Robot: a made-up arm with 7 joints. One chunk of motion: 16 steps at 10 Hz.
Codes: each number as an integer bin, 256 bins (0 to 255) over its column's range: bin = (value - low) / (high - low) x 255, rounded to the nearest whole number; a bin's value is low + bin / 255 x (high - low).
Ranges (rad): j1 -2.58..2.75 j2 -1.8..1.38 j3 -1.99..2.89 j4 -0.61..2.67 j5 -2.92..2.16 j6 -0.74..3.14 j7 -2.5..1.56
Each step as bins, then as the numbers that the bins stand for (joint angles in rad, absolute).
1 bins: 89 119 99 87 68 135 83
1 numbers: -0.7197 -0.3160 -0.0954 0.5091 -1.5653 1.3141 -1.1785
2 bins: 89 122 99 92 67 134 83
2 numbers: -0.7197 -0.2786 -0.0954 0.5734 -1.5853 1.2989 -1.1785
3 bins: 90 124 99 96 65 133 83
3 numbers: -0.6988 -0.2536 -0.0954 0.6248 -1.6251 1.2837 -1.1785
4 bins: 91 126 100 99 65 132 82
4 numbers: -0.6779 -0.2287 -0.0763 0.6634 -1.6251 1.2685 -1.1944
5 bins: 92 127 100 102 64 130 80
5 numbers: -0.6570 -0.2162 -0.0763 0.7020 -1.6450 1.2380 -1.2263
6 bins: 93 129 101 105 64 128 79
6 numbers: -0.6361 -0.1913 -0.0571 0.7406 -1.6450 1.2076 -1.2422
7 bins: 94 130 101 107 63 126 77
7 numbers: -0.6152 -0.1788 -0.0571 0.7663 -1.6649 1.1772 -1.2740
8 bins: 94 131 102 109 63 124 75
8 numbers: -0.6152 -0.1664 -0.0380 0.7920 -1.6649 1.1467 -1.3059
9 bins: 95 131 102 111 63 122 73
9 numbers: -0.5943 -0.1664 -0.0380 0.8178 -1.6649 1.1163 -1.3377
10 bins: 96 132 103 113 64 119 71
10 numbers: -0.5734 -0.1539 -0.0189 0.8435 -1.6450 1.0707 -1.3696
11 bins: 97 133 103 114 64 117 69
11 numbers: -0.5525 -0.1414 -0.0189 0.8564 -1.6450 1.0402 -1.4014
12 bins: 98 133 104 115 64 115 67
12 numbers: -0.5316 -0.1414 0.0003 0.8692 -1.6450 1.0098 -1.4333
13 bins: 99 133 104 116 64 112 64
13 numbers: -0.5107 -0.1414 0.0003 0.8821 -1.6450 0.9642 -1.4810
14 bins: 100 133 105 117 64 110 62
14 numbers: -0.4898 -0.1414 0.0194 0.8949 -1.6450 0.9337 -1.5129
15 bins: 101 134 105 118 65 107 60
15 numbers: -0.4689 -0.1289 0.0194 0.9078 -1.6251 0.8881 -1.5447
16 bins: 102 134 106 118 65 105 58
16 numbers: -0.4480 -0.1289 0.0385 0.9078 -1.6251 0.8576 -1.5765
